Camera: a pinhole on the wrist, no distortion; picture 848 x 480 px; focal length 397.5 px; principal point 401.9 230.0 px. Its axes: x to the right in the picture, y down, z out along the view. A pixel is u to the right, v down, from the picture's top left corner.
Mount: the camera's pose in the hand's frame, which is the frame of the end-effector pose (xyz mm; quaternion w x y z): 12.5 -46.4 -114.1 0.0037 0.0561 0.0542 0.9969
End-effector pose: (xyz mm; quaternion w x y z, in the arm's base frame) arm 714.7 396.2 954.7 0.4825 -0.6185 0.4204 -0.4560
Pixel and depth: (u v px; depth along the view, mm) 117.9 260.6 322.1
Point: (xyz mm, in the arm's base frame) 957.5 175.8 1015.8
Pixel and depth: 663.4 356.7 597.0
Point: 1180.0 840.1 1004.2
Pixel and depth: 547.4 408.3 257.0
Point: 871.0 505.0 1056.6
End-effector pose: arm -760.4 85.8 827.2 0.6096 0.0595 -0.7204 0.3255
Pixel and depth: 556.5 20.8 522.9
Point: -1197.7 54.7 576.3
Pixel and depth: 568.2 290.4 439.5
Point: -991.8 -189.4 725.6
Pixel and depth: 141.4 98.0 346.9
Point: -1039.2 148.8 1032.5
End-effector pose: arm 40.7 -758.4 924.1 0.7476 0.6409 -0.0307 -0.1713
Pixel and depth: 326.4 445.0 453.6
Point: 34.6 -1164.1 725.2
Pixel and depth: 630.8 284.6 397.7
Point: -213.7 -1008.6 955.4
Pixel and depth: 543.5 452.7 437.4
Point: -195.5 -1102.6 770.9
